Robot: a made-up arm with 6 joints. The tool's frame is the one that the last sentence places.
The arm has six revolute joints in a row. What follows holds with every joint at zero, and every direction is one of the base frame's.
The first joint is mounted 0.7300 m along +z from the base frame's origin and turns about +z.
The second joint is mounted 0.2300 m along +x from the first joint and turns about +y.
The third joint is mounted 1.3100 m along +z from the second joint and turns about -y.
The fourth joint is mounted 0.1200 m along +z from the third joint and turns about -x.
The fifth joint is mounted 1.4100 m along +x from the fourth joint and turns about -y.
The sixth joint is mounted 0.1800 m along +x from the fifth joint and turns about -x.
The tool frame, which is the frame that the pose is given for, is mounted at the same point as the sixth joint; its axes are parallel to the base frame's.
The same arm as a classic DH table. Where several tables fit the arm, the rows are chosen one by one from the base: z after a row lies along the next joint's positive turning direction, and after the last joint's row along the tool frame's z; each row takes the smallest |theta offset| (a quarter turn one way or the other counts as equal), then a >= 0, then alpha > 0; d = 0 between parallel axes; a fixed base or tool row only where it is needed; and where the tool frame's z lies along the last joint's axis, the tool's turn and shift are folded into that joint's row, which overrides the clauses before.
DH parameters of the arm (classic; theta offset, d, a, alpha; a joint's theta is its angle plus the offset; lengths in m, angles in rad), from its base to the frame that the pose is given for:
joint 1: 0 0.73 0.23 -1.5708
joint 2: -1.5708 0 1.31 3.1416
joint 3: 0 0 0.12 -1.5708
joint 4: 0 -1.41 0 1.5708
joint 5: 0 0 0 -1.5708
joint 6: 1.5708 -0.18 0 1.5708
tool (fixed): -1.5708 0 0 0

